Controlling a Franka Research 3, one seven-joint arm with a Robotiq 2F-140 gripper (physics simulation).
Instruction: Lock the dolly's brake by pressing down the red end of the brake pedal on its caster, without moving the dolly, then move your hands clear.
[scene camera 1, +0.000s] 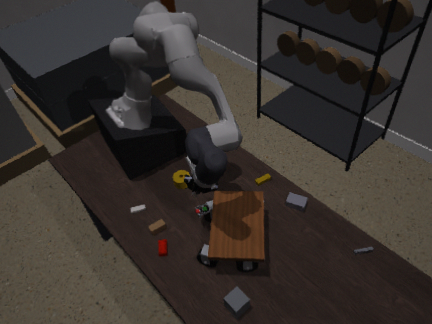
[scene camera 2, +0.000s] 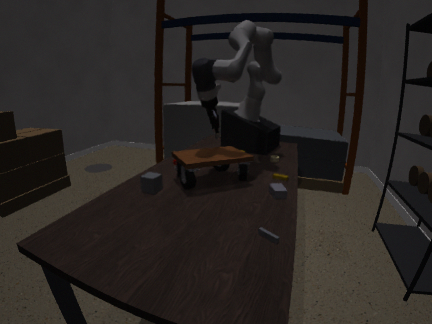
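Note:
The dolly (scene camera 1: 237, 225) (scene camera 2: 212, 156) is a wooden board on casters, standing upright on the table. The brake pedal (scene camera 1: 202, 210) shows in scene camera 1 on the caster at the board's corner nearest the robot, with a red end (scene camera 1: 198, 211) pointing away from the board and a green part (scene camera 1: 205, 208) next to it. Whether the red end is down is too small to tell. My gripper (scene camera 1: 194, 192) (scene camera 2: 217, 134) is shut and empty. It hangs above the table on the robot's side of the board, apart from the pedal and the dolly.
Near the dolly lie a yellow ring-shaped piece (scene camera 1: 180, 178), a white piece (scene camera 1: 138, 208), a tan block (scene camera 1: 157, 226), a red brick (scene camera 1: 162, 247), a yellow brick (scene camera 1: 263, 179) (scene camera 2: 280, 176) and grey blocks (scene camera 1: 237, 301) (scene camera 2: 278, 190). A black shelf rack (scene camera 1: 259, 60) stands beyond the table.

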